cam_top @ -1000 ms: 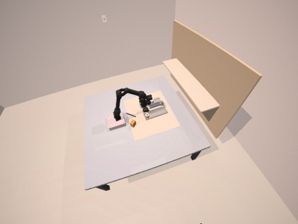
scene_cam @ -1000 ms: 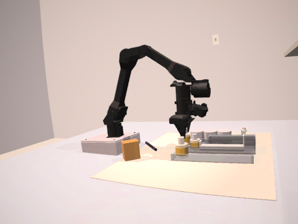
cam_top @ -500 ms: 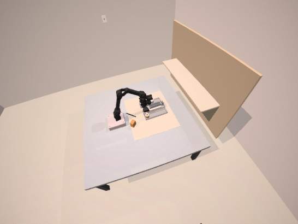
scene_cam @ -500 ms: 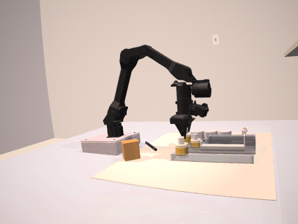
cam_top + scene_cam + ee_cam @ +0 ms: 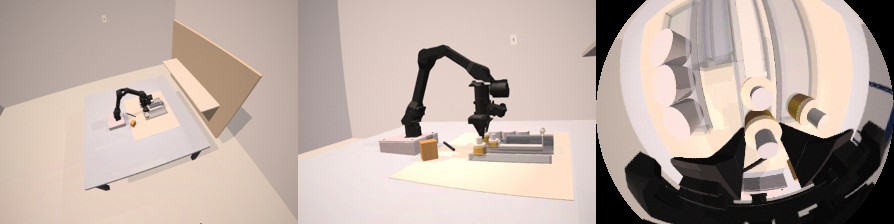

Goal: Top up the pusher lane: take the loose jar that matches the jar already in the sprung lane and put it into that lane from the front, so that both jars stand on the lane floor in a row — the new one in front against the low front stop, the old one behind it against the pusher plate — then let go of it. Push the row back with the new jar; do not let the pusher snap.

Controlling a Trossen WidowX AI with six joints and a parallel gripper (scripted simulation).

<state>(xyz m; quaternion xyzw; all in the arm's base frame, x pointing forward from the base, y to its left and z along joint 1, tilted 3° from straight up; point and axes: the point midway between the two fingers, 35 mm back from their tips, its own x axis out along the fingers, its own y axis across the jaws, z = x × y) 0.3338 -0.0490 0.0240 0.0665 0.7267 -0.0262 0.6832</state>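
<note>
The tan mat lies 5 cm ahead of my gripper tip, 2 cm to the right of it and 6 cm below it. From my gripper tip the other things lie so: white pusher post: 15 cm ahead, 1 cm to the left, 1 cm below; then amber jar: 8 cm to the right, 1 cm below; then black pen: 17 cm behind, 6 cm to the left, 5 cm below.
</note>
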